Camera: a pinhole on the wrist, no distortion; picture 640 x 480 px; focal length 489.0 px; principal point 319.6 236.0 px. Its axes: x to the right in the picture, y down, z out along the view. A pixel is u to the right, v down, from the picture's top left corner.
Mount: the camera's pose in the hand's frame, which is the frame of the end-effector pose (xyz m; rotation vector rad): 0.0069 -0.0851 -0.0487 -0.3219 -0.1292 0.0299
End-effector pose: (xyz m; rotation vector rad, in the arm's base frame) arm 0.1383 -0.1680 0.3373 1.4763 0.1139 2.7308
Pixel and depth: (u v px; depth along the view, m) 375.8 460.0 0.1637
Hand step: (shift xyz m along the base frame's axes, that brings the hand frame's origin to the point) 0.0684 -0.0339 0.0516
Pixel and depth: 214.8 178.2 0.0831
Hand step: 0.0370 0.0691 -0.0070
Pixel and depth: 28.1 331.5 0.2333
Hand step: 0.2054 -0.0282 -0.0571
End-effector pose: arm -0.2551 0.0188 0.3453 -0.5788 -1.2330 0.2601
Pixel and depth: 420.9 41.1 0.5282
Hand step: -0.4934 0.0739 0.2127
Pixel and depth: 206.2 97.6 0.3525
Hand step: -0.3333 -0.0356 0.0077
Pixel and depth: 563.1 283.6 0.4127
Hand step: -0.2682 0.2493 0.1503
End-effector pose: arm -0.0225 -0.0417 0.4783 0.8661 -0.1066 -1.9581
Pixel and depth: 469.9 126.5 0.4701
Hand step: -0.3197 -0.1747 0.2714
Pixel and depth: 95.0 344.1 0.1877
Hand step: -0.0271 0.0499 0.1358
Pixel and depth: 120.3 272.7 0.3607
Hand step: -0.0730 0.0528 0.3138
